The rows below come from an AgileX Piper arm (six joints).
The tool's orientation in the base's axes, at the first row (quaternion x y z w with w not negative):
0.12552 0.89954 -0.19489 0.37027
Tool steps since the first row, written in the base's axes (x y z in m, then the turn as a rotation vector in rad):
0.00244 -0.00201 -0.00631 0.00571 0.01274 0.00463
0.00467 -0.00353 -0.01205 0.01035 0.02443 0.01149
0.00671 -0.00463 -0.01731 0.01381 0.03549 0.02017
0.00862 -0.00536 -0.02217 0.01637 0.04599 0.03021
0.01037 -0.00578 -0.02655 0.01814 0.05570 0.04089
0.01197 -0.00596 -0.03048 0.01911 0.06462 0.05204
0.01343 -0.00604 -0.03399 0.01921 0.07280 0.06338
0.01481 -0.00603 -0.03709 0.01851 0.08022 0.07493
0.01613 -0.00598 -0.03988 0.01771 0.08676 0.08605
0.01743 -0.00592 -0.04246 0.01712 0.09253 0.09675
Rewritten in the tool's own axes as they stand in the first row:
0.00265 0.00074 0.00650 -0.00624 0.01229 -0.00514
0.00509 0.00168 0.01228 -0.01341 0.02267 -0.01191
0.00734 0.00281 0.01744 -0.02112 0.03159 -0.02033
0.00943 0.00412 0.02210 -0.02922 0.03932 -0.02993
0.01131 0.00552 0.02622 -0.03729 0.04589 -0.04008
0.01300 0.00696 0.02984 -0.04521 0.05134 -0.05069
0.01449 0.00834 0.03306 -0.05273 0.05576 -0.06162
0.01575 0.00966 0.03592 -0.05989 0.05914 -0.07285
0.01683 0.01091 0.03852 -0.06676 0.06182 -0.08347
0.01778 0.01211 0.04098 -0.07353 0.06399 -0.09335

